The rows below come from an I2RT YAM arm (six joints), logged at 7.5 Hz.
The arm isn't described. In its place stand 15 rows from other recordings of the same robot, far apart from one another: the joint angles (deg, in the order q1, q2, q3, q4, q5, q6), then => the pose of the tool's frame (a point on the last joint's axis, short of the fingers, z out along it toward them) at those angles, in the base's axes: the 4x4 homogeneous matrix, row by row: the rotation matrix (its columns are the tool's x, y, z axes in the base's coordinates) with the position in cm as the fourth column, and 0 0 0 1 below.
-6.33 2.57 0.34 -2.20 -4.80 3.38 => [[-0.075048 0.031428 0.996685 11.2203], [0.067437 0.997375 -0.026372 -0.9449], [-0.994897 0.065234 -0.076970 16.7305], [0 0 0 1]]
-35.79 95.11 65.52 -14.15 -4.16 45.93 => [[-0.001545 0.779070 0.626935 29.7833], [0.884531 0.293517 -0.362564 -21.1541], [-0.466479 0.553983 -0.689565 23.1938], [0 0 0 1]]
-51.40 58.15 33.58 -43.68 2.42 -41.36 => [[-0.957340 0.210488 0.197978 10.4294], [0.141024 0.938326 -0.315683 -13.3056], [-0.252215 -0.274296 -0.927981 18.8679], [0 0 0 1]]
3.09 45.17 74.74 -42.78 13.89 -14.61 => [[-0.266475 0.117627 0.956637 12.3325], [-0.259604 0.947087 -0.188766 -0.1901], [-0.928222 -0.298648 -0.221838 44.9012], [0 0 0 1]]
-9.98 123.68 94.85 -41.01 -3.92 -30.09 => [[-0.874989 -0.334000 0.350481 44.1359], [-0.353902 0.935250 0.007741 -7.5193], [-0.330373 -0.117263 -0.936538 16.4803], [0 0 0 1]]
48.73 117.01 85.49 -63.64 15.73 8.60 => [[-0.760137 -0.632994 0.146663 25.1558], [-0.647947 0.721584 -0.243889 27.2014], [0.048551 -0.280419 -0.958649 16.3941], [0 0 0 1]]
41.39 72.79 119.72 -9.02 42.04 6.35 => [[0.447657 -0.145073 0.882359 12.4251], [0.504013 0.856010 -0.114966 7.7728], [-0.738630 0.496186 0.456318 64.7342], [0 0 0 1]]
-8.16 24.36 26.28 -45.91 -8.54 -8.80 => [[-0.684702 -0.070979 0.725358 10.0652], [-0.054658 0.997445 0.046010 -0.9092], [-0.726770 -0.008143 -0.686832 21.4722], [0 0 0 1]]
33.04 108.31 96.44 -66.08 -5.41 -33.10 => [[-0.381345 -0.916237 0.122821 31.4949], [-0.896573 0.398946 0.192353 20.8848], [-0.225240 -0.036766 -0.973609 26.5428], [0 0 0 1]]
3.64 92.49 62.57 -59.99 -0.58 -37.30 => [[-0.755388 -0.655278 0.000925 27.3341], [-0.655237 0.755355 0.010202 1.7750], [-0.007384 0.007100 -0.999948 19.7454], [0 0 0 1]]
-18.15 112.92 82.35 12.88 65.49 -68.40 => [[-0.992336 0.082338 0.092135 41.6423], [-0.080612 0.133722 -0.987735 -17.0598], [-0.093648 -0.987592 -0.126060 25.6741], [0 0 0 1]]
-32.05 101.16 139.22 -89.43 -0.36 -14.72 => [[-0.774387 0.341773 0.532462 25.0524], [0.185049 0.927099 -0.325952 -15.6585], [-0.605046 -0.153882 -0.781178 48.5172], [0 0 0 1]]
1.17 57.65 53.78 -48.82 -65.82 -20.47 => [[-0.548729 -0.803855 0.229593 18.0217], [-0.154482 0.367403 0.917142 3.6164], [-0.821603 0.467795 -0.325786 30.9400], [0 0 0 1]]
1.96 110.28 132.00 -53.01 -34.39 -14.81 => [[-0.371303 -0.626328 0.685454 40.4321], [-0.223766 0.776830 0.588611 3.3956], [-0.901145 0.065171 -0.428590 45.3852], [0 0 0 1]]
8.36 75.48 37.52 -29.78 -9.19 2.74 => [[-0.924316 -0.159379 0.346754 22.2009], [-0.088135 0.973204 0.212381 3.8372], [-0.371311 0.165746 -0.913595 16.4665], [0 0 0 1]]
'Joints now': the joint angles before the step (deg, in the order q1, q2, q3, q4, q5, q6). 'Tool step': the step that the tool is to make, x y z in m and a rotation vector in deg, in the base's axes. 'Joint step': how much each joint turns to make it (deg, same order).
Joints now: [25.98, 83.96, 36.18, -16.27, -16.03, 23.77]
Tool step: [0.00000, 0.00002, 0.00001, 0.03, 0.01, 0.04]
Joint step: [0.00, 0.00, 0.00, 0.00, -0.05, -0.03]
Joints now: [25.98, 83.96, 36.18, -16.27, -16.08, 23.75]
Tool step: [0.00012, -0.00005, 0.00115, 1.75, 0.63, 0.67]
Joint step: [-0.31, -0.13, 0.07, -0.02, -2.09, -0.07]
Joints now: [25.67, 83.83, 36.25, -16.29, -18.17, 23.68]
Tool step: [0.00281, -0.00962, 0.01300, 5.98, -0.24, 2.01]
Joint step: [-3.25, -2.53, 0.57, -1.34, -7.17, -2.42]
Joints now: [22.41, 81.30, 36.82, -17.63, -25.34, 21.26]
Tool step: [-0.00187, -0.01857, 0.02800, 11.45, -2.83, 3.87]
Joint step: [-5.66, -6.25, 0.41, -2.18, -13.29, -3.85]
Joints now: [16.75, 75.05, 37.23, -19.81, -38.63, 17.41]
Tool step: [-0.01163, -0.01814, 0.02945, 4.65, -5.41, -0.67]
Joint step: [-4.22, -8.53, 0.01, -3.07, -4.60, -1.45]
